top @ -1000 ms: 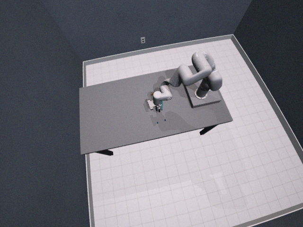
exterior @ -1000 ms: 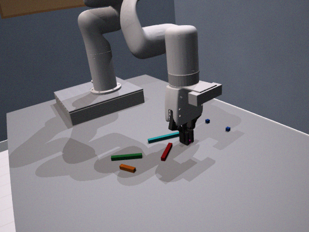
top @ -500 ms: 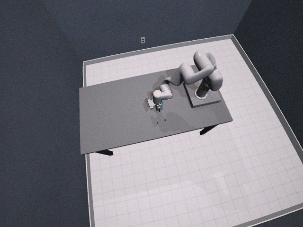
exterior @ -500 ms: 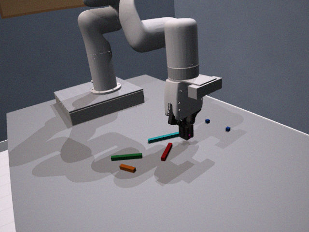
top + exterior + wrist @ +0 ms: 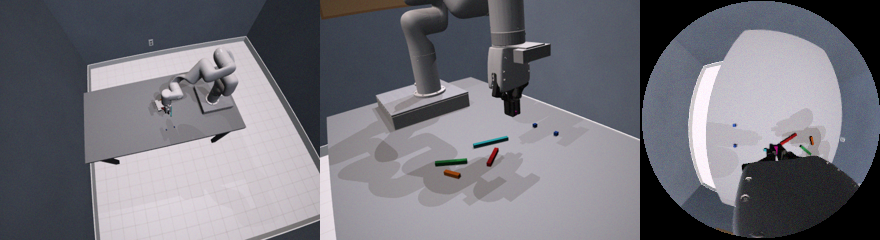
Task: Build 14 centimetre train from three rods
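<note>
The turquoise rod is 60 mm behind my hand, 20 mm to the right of it and 110 mm below it. From my hand the other things lie so: green rod 70 mm behind, 150 mm to the right, 110 mm below; red rod 10 mm behind, 70 mm to the right, 110 mm below; magenta rod 20 mm below.
</note>
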